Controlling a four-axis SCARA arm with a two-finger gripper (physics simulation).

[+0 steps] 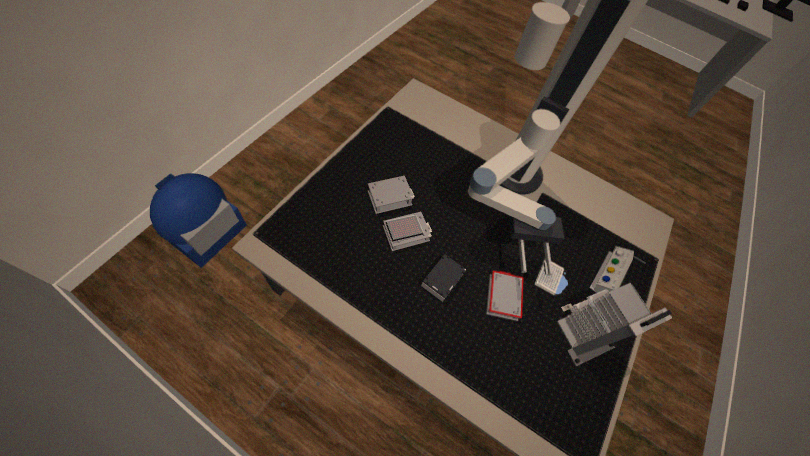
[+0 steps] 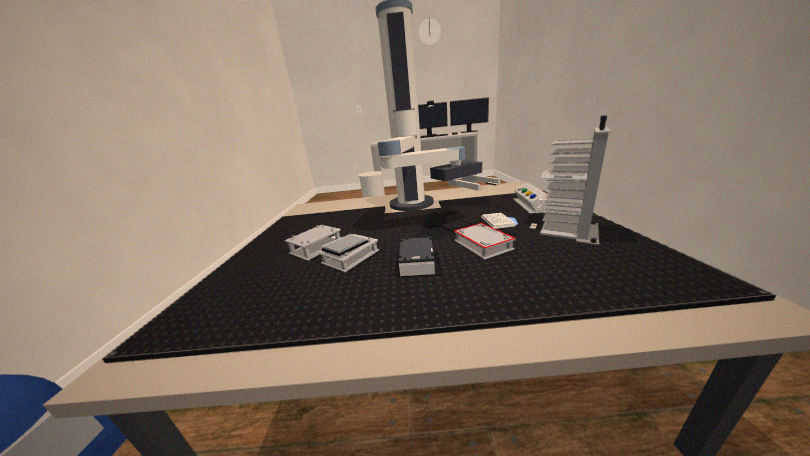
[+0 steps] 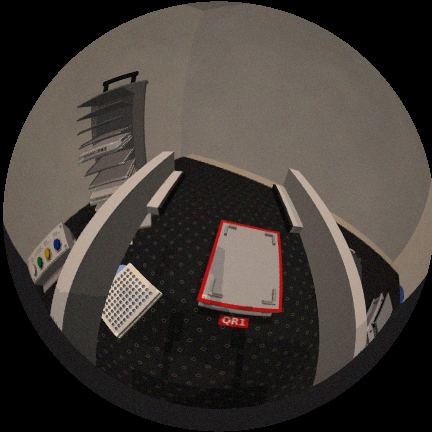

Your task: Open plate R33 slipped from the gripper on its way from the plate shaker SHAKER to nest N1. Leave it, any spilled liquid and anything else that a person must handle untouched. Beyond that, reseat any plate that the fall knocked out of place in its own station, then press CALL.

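Places are measured from the arm's base along level axes (x left, y back, z up), in centimetres.
Where they show: gripper, fingertip midpoint: [image 1: 537,273] [image 2: 489,184] [image 3: 230,168]; arm's base, link origin: [image 1: 516,173] [image 2: 411,203].
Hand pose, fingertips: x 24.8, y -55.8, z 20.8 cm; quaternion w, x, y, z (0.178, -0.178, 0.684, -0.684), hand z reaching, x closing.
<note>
Things, the pixels of their top centre, and the offset from my fingertips. "*": a spot on its surface instead.
- white open plate R33, top centre: [image 3: 120,298] [image 1: 550,275] [image 2: 497,218] dx +8.7, dy +14.1, dz -18.1 cm
- dark shaker, surface spot: [image 2: 416,249] [image 1: 443,277] * dx -26.2, dy -13.8, dz -14.0 cm
- plate, top centre: [image 2: 344,240] [image 1: 405,225] dx -49.5, dy -4.9, dz -12.7 cm
- button panel, top centre: [image 3: 39,246] [image 1: 621,267] [image 2: 532,187] dx +30.1, dy +30.3, dz -11.1 cm
- QR1, top centre: [image 3: 248,258] [image 2: 483,232] [image 1: 507,293] dx -3.3, dy -4.7, dz -14.9 cm
My gripper [image 1: 536,270] [image 2: 489,184] [image 3: 230,168] is shut to its narrow stance with nothing between its fingers, high above the mat near the open plate. The white open plate R33 [image 1: 548,277] [image 2: 498,220] [image 3: 131,299] lies on the mat with blue liquid [image 1: 562,283] [image 2: 512,221] [image 3: 121,270] at its edge. The dark shaker [image 1: 444,276] [image 2: 416,249] bears no plate. A plate [image 1: 406,227] [image 2: 345,244] lies on one grey nest [image 1: 410,244]; I cannot tell how fully it is seated. The button panel [image 1: 615,269] [image 2: 529,195] [image 3: 50,255] has white, green, yellow and blue buttons.
The red-edged stand QR1 [image 1: 506,294] [image 2: 485,235] [image 3: 247,265] bears no plate. A tall rack [image 2: 592,186] [image 3: 140,125] holds several plates beside the panel. Another grey nest [image 1: 391,192] [image 2: 313,239] has a bare top. A blue bin [image 1: 189,212] stands off the table.
</note>
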